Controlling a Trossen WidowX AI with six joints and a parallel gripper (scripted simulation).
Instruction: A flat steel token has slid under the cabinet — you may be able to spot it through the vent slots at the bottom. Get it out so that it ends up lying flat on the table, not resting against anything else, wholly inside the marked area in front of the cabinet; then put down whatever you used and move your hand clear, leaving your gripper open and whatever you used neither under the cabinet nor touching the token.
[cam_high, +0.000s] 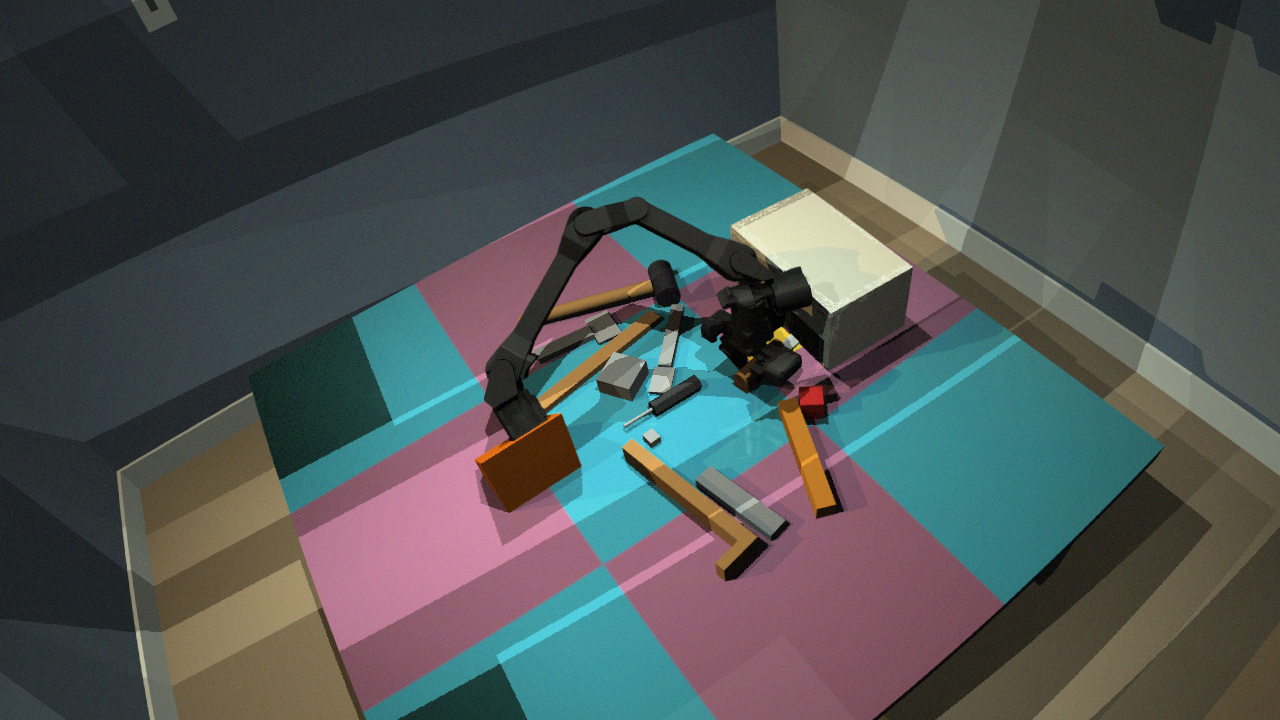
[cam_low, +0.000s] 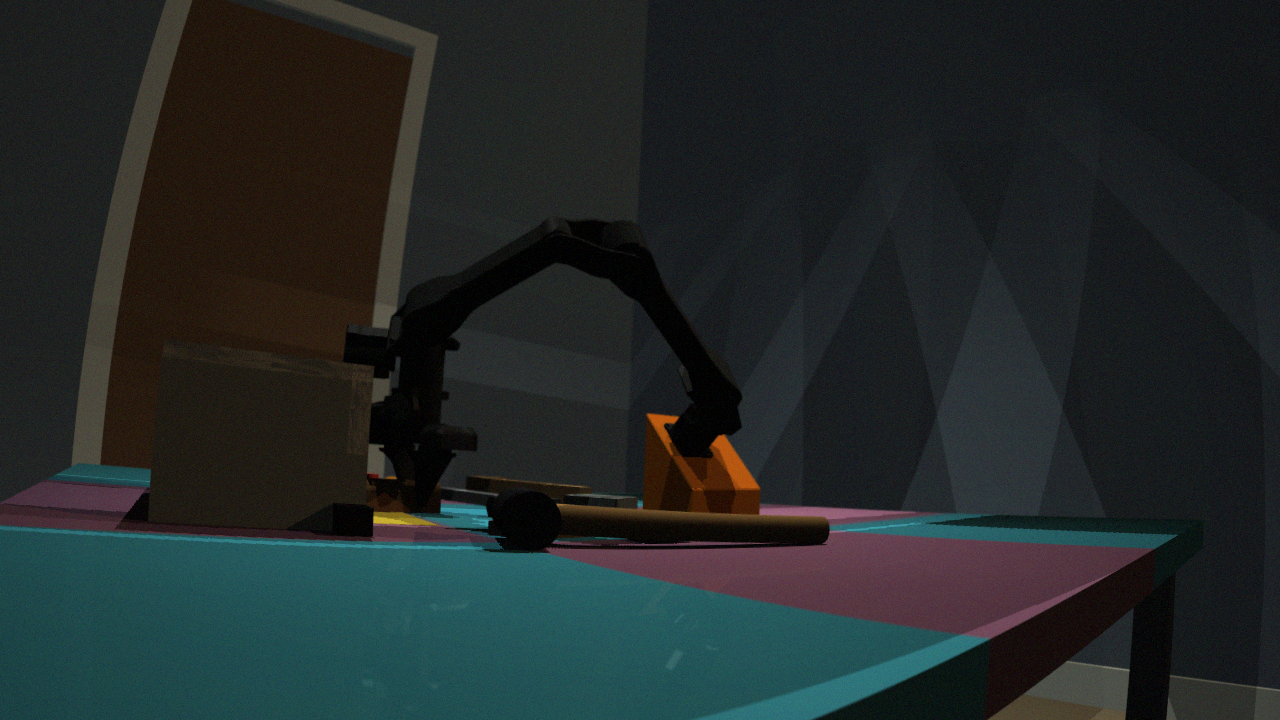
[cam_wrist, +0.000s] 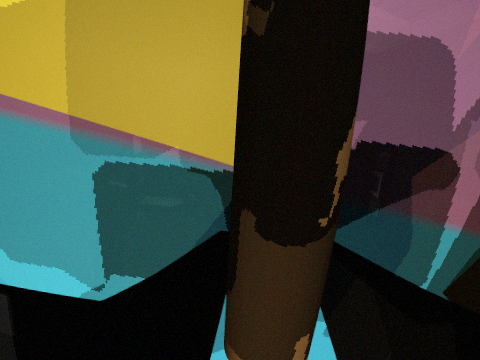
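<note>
My gripper tip is now 22 cm past the small grey cube and 1 cm to the right of it. Also, from my gripper tip: orange bar (5 cm behind, 19 cm to the right, 1 cm above); then screwdriver (17 cm behind, 6 cm to the left); then red cube (3 cm ahead, 12 cm to the right, 1 cm above).
</note>
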